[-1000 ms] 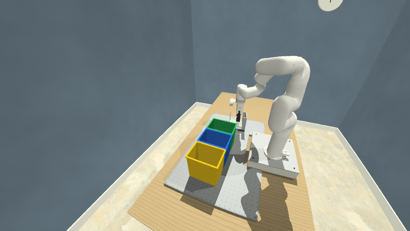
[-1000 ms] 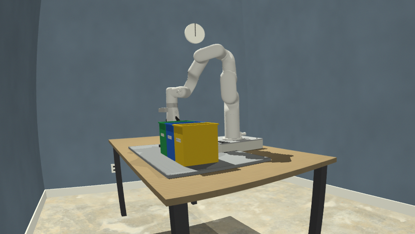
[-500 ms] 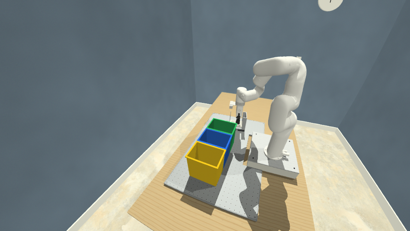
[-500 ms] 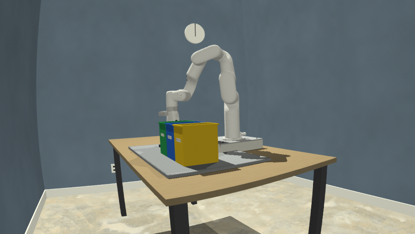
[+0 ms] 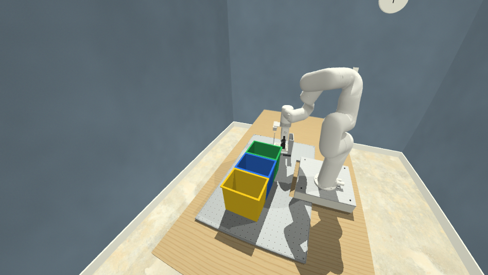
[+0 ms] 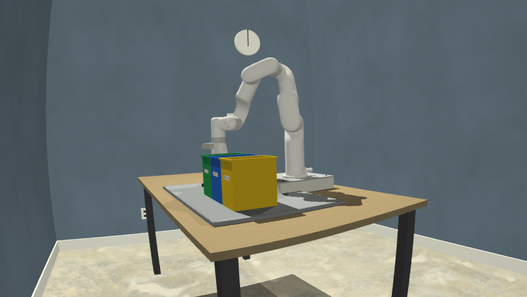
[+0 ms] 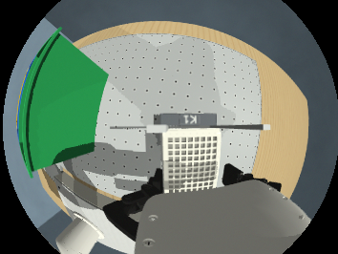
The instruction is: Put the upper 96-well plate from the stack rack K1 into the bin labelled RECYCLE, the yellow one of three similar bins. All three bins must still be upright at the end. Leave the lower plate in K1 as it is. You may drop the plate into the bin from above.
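Right now my hand is 30 mm above the white 96-well plate. From my hand the other things lie so: yellow bin (80 mm ahead, 520 mm to the left, 20 mm above); then green bin (70 mm ahead, 260 mm to the left, 20 mm above); then blue bin (70 mm ahead, 390 mm to the left, 20 mm above).
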